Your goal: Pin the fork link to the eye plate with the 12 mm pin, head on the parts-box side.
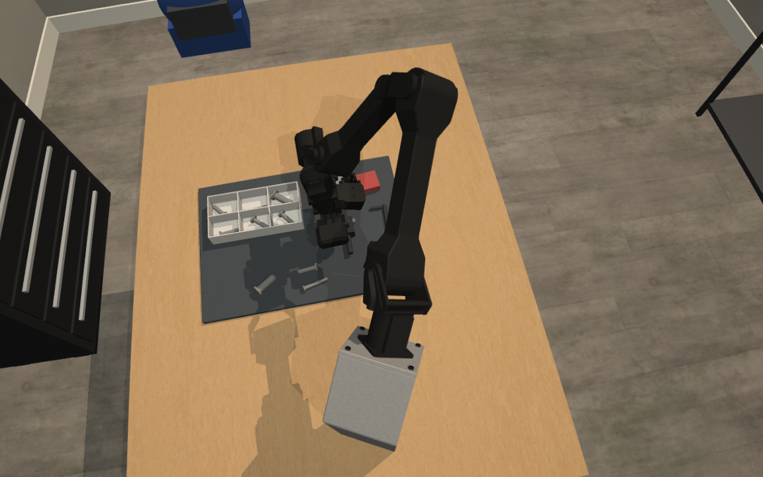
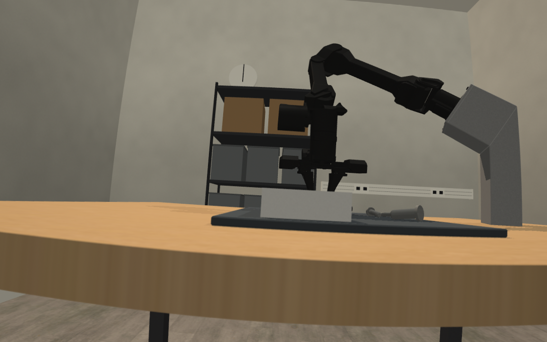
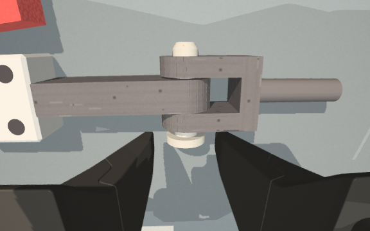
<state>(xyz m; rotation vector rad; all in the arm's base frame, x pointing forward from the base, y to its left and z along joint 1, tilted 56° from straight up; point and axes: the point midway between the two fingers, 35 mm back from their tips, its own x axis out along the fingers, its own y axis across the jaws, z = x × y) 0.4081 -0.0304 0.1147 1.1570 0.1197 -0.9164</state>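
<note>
Right now the grey eye plate is 3 cm to the right of my hand and 4 cm below it. From my hand the other things lie so: long strip 4 cm behind, 10 cm to the right, 5 cm below; then dark mat 3 cm ahead, 7 cm to the left, 6 cm below; then mount block 7 cm ahead, 6 cm to the right, 4 cm below.
</note>
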